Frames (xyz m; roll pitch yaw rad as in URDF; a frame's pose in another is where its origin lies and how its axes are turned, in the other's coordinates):
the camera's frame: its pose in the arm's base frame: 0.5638 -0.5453 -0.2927 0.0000 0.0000 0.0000
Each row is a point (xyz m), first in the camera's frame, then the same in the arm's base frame.
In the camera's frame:
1: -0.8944 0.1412 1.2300
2: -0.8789 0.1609 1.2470
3: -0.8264 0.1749 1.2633
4: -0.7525 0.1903 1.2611
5: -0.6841 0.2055 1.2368
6: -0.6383 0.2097 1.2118
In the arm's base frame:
1: -0.3306 -0.4041 0.9373
2: -0.3151 -0.3844 0.9543
3: -0.2626 -0.3704 0.9706
4: -0.1887 -0.3550 0.9684
5: -0.1203 -0.3398 0.9441
6: -0.0745 -0.3356 0.9191

